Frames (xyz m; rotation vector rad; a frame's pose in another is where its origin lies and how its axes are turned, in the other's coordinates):
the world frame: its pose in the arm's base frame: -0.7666 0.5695 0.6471 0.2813 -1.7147 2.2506
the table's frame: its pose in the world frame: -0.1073 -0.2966 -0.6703 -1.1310 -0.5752 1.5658
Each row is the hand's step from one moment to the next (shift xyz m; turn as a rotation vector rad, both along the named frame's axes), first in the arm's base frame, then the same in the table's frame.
Working: the arm's base frame: its pose in the table's frame: 0.3077 -0.6605 1.3718 -0.5274 -1.8838 0.4981

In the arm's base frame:
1: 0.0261 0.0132 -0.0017 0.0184 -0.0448 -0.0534
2: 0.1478 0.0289 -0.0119 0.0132 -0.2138 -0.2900
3: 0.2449 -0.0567 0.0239 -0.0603 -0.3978 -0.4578
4: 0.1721 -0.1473 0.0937 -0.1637 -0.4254 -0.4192
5: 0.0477 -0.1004 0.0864 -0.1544 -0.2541 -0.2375
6: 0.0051 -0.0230 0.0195 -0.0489 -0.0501 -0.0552
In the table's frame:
1: -0.0055 0.0258 0.0127 0.0380 -0.0209 0.0576
2: -0.0348 0.1092 0.0984 0.2391 -0.1393 0.2311
3: -0.1116 0.0916 0.2072 0.3971 -0.3154 0.3381
4: -0.1639 -0.0305 0.1798 0.3922 -0.4007 0.2629
5: -0.1094 -0.0627 0.0626 0.2412 -0.2729 0.1102
6: -0.0228 -0.0177 0.0101 0.0616 -0.0636 0.0108

